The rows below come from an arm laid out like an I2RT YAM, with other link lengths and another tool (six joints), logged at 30 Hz.
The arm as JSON. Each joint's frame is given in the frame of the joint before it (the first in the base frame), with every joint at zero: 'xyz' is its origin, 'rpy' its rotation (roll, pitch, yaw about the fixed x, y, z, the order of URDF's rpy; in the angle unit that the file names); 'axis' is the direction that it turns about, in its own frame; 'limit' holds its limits. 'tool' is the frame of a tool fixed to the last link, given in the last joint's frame.
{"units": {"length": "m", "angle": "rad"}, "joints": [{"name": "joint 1", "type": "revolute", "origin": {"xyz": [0.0, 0.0, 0.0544], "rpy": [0.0, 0.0, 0.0]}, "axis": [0.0, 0.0, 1.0], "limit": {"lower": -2.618, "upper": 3.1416}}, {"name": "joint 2", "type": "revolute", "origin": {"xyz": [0.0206, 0.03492, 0.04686], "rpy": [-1.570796, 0.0, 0.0]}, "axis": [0.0, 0.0, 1.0], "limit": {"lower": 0.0, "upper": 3.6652}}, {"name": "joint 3", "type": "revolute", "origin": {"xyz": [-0.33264, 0.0, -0.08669], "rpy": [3.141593, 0.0, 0.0]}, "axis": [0.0, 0.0, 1.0], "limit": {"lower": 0.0, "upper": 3.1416}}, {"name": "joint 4", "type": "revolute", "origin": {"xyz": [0.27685, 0.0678, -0.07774], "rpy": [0.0, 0.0, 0.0]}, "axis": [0.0, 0.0, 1.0], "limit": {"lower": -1.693, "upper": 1.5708}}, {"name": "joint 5", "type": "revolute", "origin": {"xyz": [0.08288, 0.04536, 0.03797], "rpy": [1.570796, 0.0, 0.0]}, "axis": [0.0, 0.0, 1.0], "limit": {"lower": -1.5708, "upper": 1.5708}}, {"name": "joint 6", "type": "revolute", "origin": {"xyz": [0.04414, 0.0, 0.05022], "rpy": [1.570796, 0.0, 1.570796]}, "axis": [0.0, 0.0, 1.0], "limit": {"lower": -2.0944, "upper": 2.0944}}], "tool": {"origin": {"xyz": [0.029, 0.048, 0.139], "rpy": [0.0, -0.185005, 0.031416]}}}
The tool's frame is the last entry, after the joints.
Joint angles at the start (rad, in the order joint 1, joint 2, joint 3, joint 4, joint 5, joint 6):
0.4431, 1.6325, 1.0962, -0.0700, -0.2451, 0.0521
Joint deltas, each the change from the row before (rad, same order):
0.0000, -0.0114, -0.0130, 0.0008, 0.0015, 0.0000
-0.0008, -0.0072, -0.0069, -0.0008, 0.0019, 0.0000
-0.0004, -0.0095, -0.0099, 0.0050, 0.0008, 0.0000
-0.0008, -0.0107, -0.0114, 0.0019, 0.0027, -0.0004
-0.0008, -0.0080, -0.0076, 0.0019, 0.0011, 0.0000
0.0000, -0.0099, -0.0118, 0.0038, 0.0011, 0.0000
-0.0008, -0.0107, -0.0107, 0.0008, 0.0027, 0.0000
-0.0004, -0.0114, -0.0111, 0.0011, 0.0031, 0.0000
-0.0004, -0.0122, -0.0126, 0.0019, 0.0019, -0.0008
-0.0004, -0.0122, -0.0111, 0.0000, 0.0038, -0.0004
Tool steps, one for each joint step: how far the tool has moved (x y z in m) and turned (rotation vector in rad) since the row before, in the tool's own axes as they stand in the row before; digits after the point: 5 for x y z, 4 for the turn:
-0.00083, 0.00266, -0.00298, -0.0006, 0.0016, 0.0003
-0.00006, 0.00130, -0.00219, -0.0001, 0.0026, 0.0006
-0.00062, 0.00060, -0.00230, 0.0044, 0.0007, -0.0017
-0.00019, 0.00177, -0.00296, 0.0015, 0.0032, -0.0005
-0.00027, 0.00073, -0.00218, 0.0024, 0.0016, -0.0006
-0.00067, 0.00187, -0.00235, 0.0018, 0.0009, -0.0008
-0.00021, 0.00177, -0.00299, 0.0012, 0.0033, 0.0000
-0.00039, 0.00170, -0.00309, 0.0016, 0.0033, -0.0004
-0.00057, 0.00205, -0.00315, 0.0015, 0.0021, -0.0012
-0.00033, 0.00176, -0.00337, 0.0014, 0.0040, -0.0007

